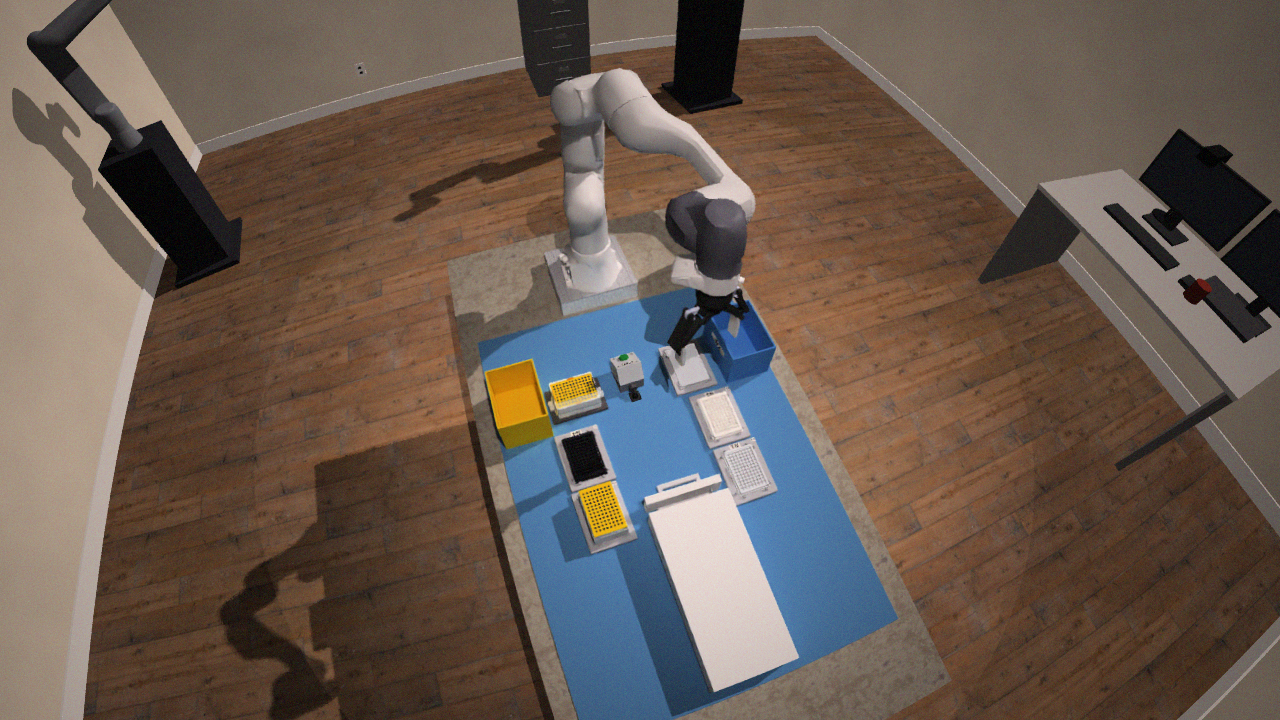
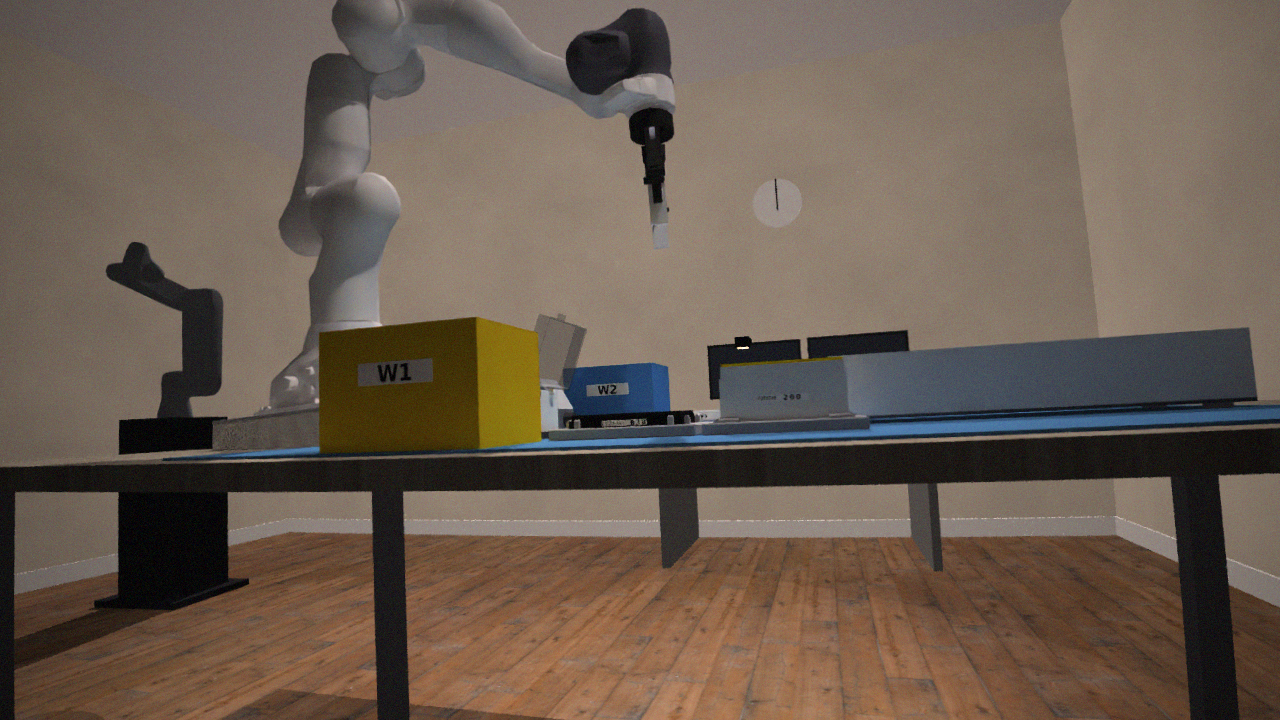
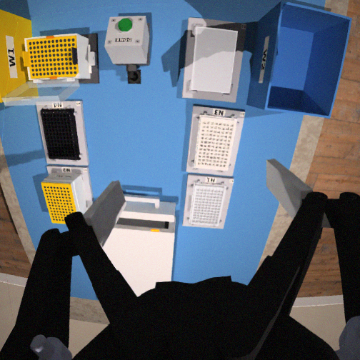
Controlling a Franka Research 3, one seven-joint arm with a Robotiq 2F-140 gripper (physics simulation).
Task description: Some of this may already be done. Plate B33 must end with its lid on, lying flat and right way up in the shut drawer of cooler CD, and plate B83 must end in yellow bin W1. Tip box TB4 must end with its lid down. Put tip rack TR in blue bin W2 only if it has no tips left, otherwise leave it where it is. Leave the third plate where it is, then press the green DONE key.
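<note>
My gripper point(image 1: 707, 338) point(image 2: 659, 237) point(image 3: 192, 182) is open and empty, high above the mat. A black plate point(image 1: 585, 455) point(image 3: 60, 134) sits on N4, a cream plate point(image 1: 719, 416) point(image 3: 215, 142) on N3, a white plate point(image 1: 745, 469) point(image 3: 206, 204) on N1. Plate names are unreadable. The yellow tip rack point(image 1: 603, 510) point(image 3: 59, 202) stands on N2; tips cannot be told. Tip box TB4 point(image 1: 575, 392) point(image 3: 52, 57) has its lid point(image 2: 560, 347) raised. Cooler CD point(image 1: 720, 582) point(image 3: 142, 260) shows a dark gap behind its drawer front point(image 1: 682, 493) point(image 3: 145, 211). The green DONE key point(image 1: 623, 357) point(image 3: 125, 25) is uncovered.
Yellow bin W1 point(image 1: 519, 402) point(image 2: 393, 402) stands beside the tip box. Blue bin W2 point(image 1: 742, 353) point(image 2: 617, 385) point(image 3: 274, 75) is at the opposite edge. A flat pale lid-like piece point(image 1: 689, 365) point(image 3: 215, 59) lies on a grey holder beside W2.
</note>
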